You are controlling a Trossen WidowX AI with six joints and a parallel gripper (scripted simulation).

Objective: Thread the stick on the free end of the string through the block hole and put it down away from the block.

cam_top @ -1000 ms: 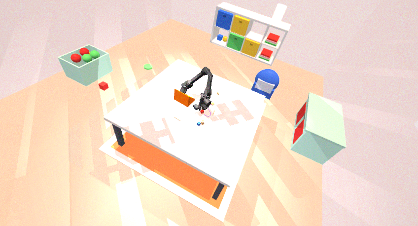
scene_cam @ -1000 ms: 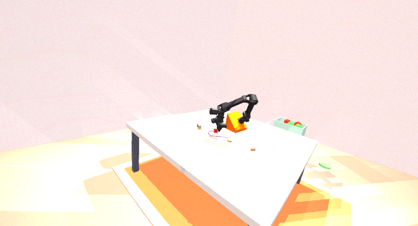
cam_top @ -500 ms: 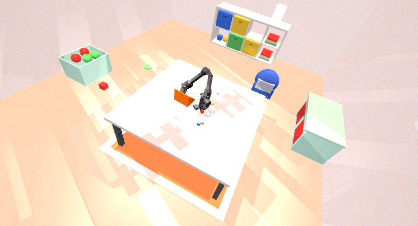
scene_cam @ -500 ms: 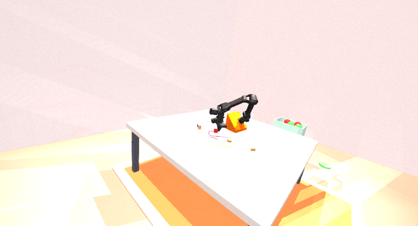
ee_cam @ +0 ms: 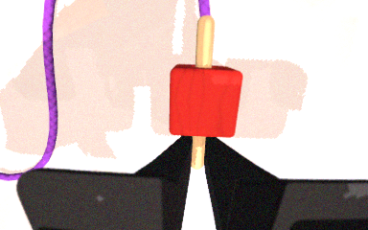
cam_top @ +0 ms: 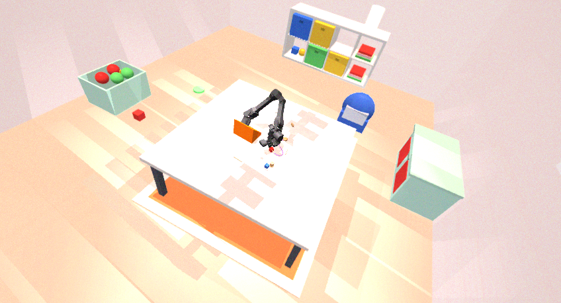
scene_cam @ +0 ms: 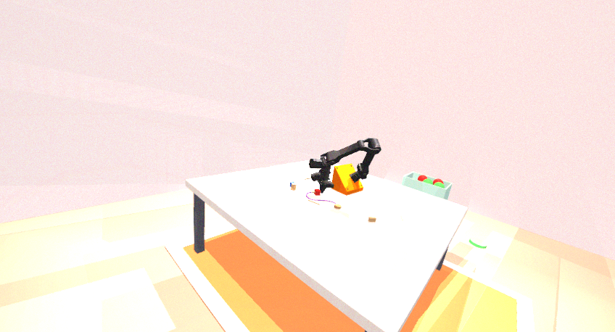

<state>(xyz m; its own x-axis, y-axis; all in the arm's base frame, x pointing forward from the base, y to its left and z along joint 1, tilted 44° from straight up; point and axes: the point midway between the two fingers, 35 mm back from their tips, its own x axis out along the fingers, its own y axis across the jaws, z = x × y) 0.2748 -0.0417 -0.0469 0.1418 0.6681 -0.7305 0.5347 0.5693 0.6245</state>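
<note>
Now: the red cube 2 cm ahead of my gripper tip, 1 cm to the right of it and 1 cm above it. Also, from my gripper tip: short wooden cylinder 9 cm ahead, 15 cm to the right, 1 cm above; wooden stick 13 cm ahead, 3 cm to the left, 1 cm below; round wooden button 7 cm ahead, 17 cm to the left.
</note>
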